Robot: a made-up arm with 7 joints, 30 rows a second.
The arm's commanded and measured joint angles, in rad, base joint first. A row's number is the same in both.
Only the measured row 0 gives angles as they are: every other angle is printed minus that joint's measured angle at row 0.
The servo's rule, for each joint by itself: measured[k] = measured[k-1] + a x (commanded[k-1-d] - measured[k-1]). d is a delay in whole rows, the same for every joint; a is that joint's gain. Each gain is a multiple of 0.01, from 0.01 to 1. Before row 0 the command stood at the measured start. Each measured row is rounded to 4 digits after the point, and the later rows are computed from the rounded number. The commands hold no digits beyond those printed.
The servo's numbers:
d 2
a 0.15 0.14 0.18 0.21 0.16 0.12 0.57
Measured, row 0:
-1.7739 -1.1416 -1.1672 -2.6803 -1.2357 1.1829 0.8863
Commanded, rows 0 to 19:
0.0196 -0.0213 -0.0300 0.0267 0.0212 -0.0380 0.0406
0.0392 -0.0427 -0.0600 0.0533 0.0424 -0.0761 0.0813
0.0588 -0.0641 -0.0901 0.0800 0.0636 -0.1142 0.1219
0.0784 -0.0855 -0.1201 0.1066 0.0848 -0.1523 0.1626
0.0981 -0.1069 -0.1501 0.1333 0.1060 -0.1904 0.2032
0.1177 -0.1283 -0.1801 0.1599 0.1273 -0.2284 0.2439
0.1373 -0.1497 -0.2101 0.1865 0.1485 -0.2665 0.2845
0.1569 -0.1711 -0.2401 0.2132 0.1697 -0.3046 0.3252
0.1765 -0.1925 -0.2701 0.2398 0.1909 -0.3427 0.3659
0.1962 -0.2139 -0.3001 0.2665 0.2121 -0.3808 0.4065
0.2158 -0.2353 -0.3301 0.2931 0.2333 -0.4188 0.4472
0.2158 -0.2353 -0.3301 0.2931 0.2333 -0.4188 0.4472
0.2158 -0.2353 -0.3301 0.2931 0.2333 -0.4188 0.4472
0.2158 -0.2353 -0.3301 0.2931 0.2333 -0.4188 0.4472
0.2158 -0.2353 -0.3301 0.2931 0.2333 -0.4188 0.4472
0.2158 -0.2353 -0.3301 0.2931 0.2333 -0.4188 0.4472
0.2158 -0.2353 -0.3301 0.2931 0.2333 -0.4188 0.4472
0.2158 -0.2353 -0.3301 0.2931 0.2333 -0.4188 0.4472
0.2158 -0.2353 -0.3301 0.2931 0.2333 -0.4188 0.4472
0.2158 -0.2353 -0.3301 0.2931 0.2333 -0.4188 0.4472
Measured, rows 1 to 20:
0.0000 0.0000 0.0000 0.0000 0.0000 0.0000 0.0000
0.0000 0.0000 0.0000 0.0000 0.0000 0.0000 0.0000
0.0029 -0.0030 -0.0054 0.0056 0.0034 -0.0046 0.0231
0.0083 -0.0086 -0.0152 0.0156 0.0096 -0.0132 0.0563
0.0159 -0.0164 -0.0287 0.0291 0.0182 -0.0253 0.0937
0.0253 -0.0261 -0.0452 0.0454 0.0289 -0.0405 0.1330
0.0362 -0.0374 -0.0641 0.0639 0.0412 -0.0585 0.1730
0.0484 -0.0501 -0.0850 0.0841 0.0550 -0.0789 0.2134
0.0617 -0.0640 -0.1075 0.1056 0.0700 -0.1014 0.2539
0.0760 -0.0790 -0.1314 0.1282 0.0860 -0.1258 0.2945
0.0911 -0.0949 -0.1564 0.1516 0.1028 -0.1518 0.3352
0.1069 -0.1116 -0.1823 0.1757 0.1203 -0.1793 0.3758
0.1232 -0.1289 -0.2089 0.2004 0.1384 -0.2080 0.4165
0.1371 -0.1438 -0.2307 0.2199 0.1536 -0.2333 0.4340
0.1489 -0.1566 -0.2486 0.2353 0.1664 -0.2556 0.4415
0.1589 -0.1676 -0.2633 0.2474 0.1771 -0.2752 0.4447
0.1674 -0.1771 -0.2753 0.2570 0.1861 -0.2924 0.4461
0.1747 -0.1852 -0.2852 0.2646 0.1937 -0.3076 0.4467
0.1809 -0.1922 -0.2933 0.2706 0.2000 -0.3209 0.4470
0.1861 -0.1982 -0.2999 0.2753 0.2053 -0.3326 0.4471

